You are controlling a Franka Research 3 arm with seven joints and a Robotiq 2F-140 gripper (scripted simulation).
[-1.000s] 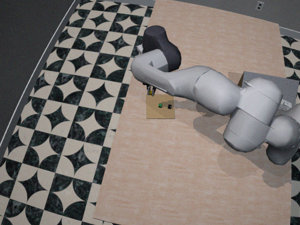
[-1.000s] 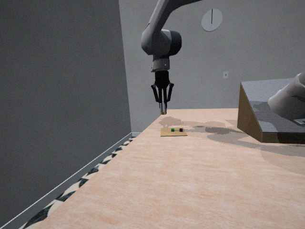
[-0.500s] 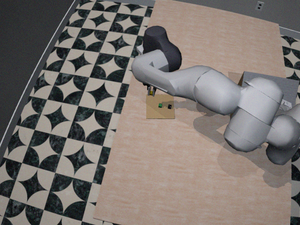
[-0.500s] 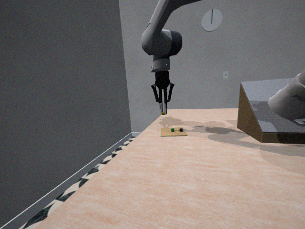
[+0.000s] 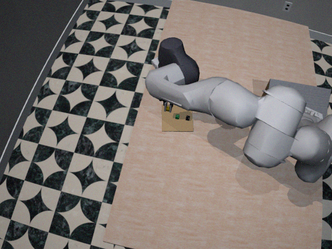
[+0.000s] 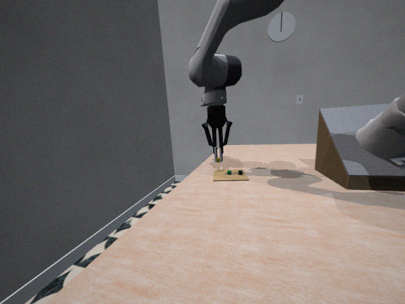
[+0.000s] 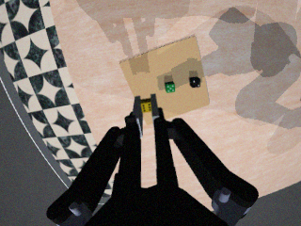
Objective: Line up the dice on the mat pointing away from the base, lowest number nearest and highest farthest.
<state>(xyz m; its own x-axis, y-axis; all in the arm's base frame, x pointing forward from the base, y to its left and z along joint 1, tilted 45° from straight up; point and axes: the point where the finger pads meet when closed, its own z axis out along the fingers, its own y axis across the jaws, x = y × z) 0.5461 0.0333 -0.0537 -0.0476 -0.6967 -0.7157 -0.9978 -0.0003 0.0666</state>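
Now: the green die 80 mm below my hand and 40 mm behind it. Also, from my hand: yellow die 30 mm below; then tan mat 90 mm below, 40 mm behind; then black die 90 mm behind, 80 mm below.
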